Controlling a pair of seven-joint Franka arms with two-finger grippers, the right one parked.
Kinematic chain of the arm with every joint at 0, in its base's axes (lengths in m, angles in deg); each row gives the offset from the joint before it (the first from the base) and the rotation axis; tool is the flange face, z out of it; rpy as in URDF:
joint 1: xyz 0 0 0.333 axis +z
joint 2: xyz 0 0 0 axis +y
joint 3: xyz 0 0 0.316 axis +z
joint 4: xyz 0.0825 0 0 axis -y
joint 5: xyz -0.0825 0 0.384 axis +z
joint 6: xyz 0 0 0 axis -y
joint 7: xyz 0.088 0 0 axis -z
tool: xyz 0 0 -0.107 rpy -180 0 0
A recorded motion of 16 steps. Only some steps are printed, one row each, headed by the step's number.
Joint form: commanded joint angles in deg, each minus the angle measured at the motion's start. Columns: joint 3, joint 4, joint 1, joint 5, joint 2, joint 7, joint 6.
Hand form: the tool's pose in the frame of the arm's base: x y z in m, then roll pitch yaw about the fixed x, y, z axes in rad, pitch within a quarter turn. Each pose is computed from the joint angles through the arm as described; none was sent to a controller.
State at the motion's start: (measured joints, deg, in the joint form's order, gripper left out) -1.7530 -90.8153 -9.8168 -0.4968 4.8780 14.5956 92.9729
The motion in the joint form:
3: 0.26 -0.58 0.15 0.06 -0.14 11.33 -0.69
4: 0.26 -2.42 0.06 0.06 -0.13 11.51 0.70
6: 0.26 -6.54 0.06 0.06 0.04 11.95 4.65
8: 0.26 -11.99 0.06 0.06 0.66 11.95 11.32
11: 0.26 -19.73 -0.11 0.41 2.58 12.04 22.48
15: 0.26 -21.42 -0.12 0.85 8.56 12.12 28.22
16: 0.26 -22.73 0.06 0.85 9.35 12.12 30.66
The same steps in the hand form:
3: 0.5685 -0.1124 0.5695 3.1034 0.0561 -0.6478
4: 0.5686 -0.1133 0.5562 3.0997 0.0632 -0.6525
6: 0.5699 -0.1136 0.5260 3.0966 0.0682 -0.6599
8: 0.5720 -0.1140 0.4841 3.1012 0.0588 -0.6587
11: 0.5723 -0.1153 0.4174 3.1174 0.0376 -0.6638
15: 0.5815 -0.1167 0.3508 3.1055 0.0693 -0.6699
16: 0.5805 -0.1147 0.3360 3.1077 0.0638 -0.6667

